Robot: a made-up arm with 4 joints.
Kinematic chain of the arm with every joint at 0, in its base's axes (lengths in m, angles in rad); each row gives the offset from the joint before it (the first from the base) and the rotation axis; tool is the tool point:
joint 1: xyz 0 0 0.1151 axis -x
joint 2: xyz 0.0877 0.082 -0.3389 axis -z
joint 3: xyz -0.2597 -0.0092 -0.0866 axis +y
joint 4: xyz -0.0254 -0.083 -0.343 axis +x
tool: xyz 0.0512 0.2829 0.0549
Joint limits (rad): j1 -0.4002..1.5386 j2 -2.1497..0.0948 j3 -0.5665..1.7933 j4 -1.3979..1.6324
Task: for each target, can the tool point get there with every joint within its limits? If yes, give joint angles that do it. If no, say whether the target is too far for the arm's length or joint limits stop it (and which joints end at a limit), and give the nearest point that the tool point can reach.
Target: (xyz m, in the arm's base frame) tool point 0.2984 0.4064 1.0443
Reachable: no: joint limits stop it (at a limit: joint 1, joint 3, joint 4) | nearest point 0.2659 -0.3399 0.8665 | short by 0.768 m
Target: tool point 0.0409 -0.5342 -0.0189
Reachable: yes | joints 0.9144 -1.5467 0.7869 0.9045
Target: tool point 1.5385 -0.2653 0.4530
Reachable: no: too far | nearest point 0.5508 -0.4439 0.6804 | short by 1.029 m
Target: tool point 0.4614 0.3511 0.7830
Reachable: no: joint limits stop it (at a limit: joint 1, joint 3, joint 4) | nearest point 0.4773 -0.3375 0.7922 | short by 0.689 m
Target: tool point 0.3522 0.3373 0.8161
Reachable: no: joint limits stop it (at a limit: joint 1, joint 3, joint 4) | nearest point 0.3674 -0.3390 0.8386 | short by 0.677 m
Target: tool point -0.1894 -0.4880 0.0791
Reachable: yes | joints 1.3820 -0.4988 1.0230 1.0121
